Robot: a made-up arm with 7 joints. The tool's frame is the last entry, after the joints. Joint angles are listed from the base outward.
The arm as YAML. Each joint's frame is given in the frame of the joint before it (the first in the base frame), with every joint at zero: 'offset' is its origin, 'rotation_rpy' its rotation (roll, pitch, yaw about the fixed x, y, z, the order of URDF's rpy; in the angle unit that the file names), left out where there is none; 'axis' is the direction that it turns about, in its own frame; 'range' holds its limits. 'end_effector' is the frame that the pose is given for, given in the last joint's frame.
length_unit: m
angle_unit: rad
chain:
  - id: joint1
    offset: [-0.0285, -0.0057, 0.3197]
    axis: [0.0, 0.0, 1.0]
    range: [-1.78, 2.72]
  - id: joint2
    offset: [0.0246, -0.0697, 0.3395]
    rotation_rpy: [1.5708, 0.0, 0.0]
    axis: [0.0, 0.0, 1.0]
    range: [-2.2, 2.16]
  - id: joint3
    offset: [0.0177, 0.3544, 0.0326]
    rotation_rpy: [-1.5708, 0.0, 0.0]
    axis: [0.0, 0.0, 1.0]
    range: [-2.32, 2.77]
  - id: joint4
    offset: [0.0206, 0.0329, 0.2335]
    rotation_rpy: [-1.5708, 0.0, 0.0]
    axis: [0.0, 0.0, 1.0]
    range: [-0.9, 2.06]
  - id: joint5
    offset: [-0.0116, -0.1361, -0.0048]
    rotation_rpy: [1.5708, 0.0, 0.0]
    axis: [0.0, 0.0, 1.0]
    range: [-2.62, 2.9]
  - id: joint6
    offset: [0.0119, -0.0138, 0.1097]
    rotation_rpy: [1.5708, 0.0, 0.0]
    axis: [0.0, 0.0, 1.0]
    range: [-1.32, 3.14]
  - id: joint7
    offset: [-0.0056, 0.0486, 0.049]
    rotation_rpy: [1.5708, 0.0, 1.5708]
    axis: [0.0, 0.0, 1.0]
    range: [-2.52, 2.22]
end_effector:
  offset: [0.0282, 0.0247, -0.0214]
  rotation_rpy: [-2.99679, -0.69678, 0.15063]
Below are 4 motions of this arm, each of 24 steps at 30 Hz.
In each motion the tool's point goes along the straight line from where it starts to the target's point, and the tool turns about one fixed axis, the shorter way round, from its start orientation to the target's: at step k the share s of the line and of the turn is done. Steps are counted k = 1, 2, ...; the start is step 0. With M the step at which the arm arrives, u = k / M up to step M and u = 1 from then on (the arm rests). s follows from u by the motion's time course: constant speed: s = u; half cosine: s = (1 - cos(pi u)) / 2; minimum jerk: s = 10 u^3 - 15 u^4 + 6 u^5.
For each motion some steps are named. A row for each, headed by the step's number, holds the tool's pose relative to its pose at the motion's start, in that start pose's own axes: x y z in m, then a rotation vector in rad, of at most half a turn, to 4 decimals.
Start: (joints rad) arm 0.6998 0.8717 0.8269 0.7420 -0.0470 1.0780 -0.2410
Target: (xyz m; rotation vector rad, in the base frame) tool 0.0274 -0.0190 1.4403 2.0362 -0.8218 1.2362
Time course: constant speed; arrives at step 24
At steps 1, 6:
1: -0.0100 -0.0143 -0.0165 0.0247 -0.0135 -0.0449
6: -0.0602 -0.0857 -0.0988 0.1484 -0.0808 -0.2694

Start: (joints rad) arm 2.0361 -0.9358 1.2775 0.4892 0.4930 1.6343 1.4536
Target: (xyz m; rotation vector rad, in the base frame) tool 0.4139 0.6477 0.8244 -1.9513 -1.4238 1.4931
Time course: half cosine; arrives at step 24
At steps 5, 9, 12, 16, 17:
5: -0.0470 0.0569 0.0374 0.1334 0.0341 0.0778
9: -0.1405 0.1700 0.1117 0.3984 0.1019 0.2324
12: -0.2276 0.2754 0.1810 0.6454 0.1651 0.3765
16: -0.3415 0.4131 0.2715 0.9681 0.2477 0.5648
17: -0.3662 0.4430 0.2912 1.0383 0.2656 0.6057

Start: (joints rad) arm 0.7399 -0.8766 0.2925 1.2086 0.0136 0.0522 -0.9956
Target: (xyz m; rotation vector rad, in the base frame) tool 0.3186 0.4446 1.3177 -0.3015 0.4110 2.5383
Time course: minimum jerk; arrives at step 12
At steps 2, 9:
2: -0.0069 0.0166 0.0040 -0.0256 -0.0066 0.0172
9: -0.1733 0.4203 0.1019 -0.6468 -0.1664 0.4351

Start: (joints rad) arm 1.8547 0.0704 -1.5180 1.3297 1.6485 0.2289 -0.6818
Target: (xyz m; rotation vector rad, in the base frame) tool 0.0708 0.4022 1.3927 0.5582 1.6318 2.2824
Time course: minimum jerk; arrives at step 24
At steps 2, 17, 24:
2: 0.0004 0.0009 -0.0020 0.0034 0.0086 0.0003
17: 0.0621 0.1564 -0.3319 0.5737 1.4389 0.0425
24: 0.0732 0.1845 -0.3915 0.6767 1.6973 0.0501

